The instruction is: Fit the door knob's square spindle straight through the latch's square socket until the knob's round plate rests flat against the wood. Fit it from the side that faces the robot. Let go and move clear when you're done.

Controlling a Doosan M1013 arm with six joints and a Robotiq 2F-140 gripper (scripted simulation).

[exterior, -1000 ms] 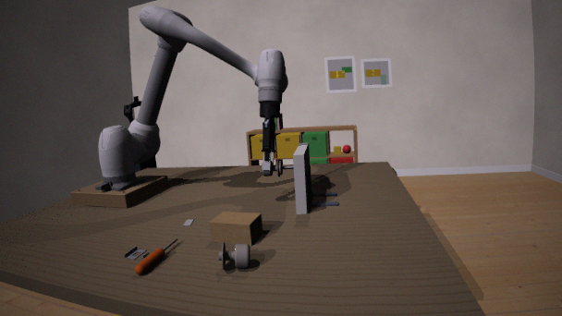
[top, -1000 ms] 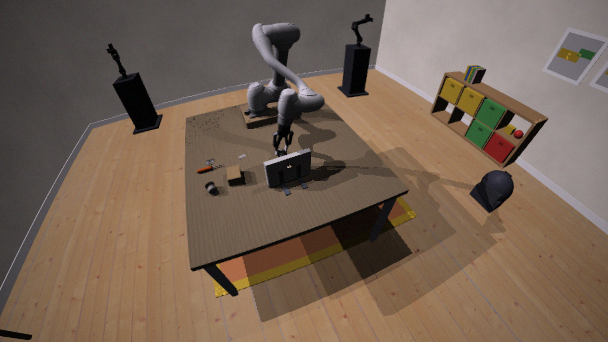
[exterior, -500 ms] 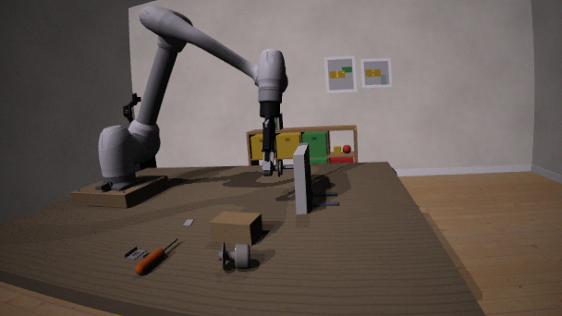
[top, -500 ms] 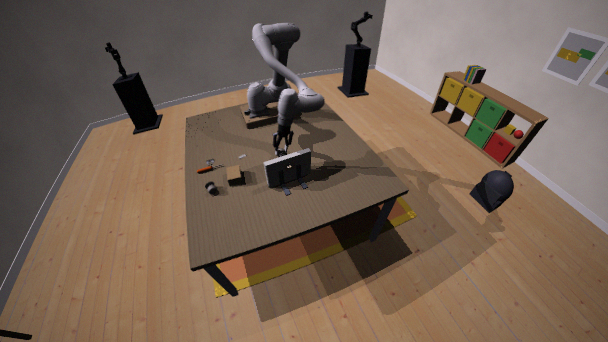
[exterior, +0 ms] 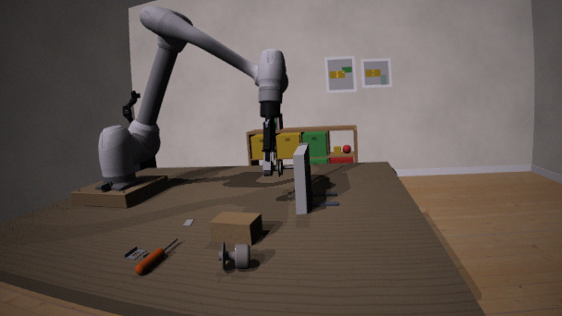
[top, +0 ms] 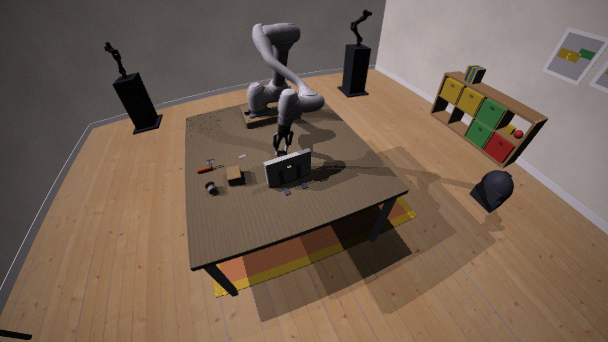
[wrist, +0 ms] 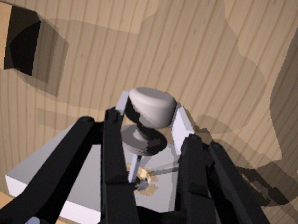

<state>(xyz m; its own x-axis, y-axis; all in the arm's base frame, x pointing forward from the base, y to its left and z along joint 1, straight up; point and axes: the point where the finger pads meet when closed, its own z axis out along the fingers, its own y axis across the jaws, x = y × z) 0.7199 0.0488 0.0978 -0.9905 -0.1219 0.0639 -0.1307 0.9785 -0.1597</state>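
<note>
Right now my hand is 120 mm short of the grey door panel, 40 mm above it and 10 mm to the right of it. Round my hand: metal plate (270 mm to the right, 210 mm behind, 150 mm below); then wooden block (340 mm to the right, 120 mm below); then screwdriver (510 mm to the right, 150 mm behind, 140 mm below).
</note>
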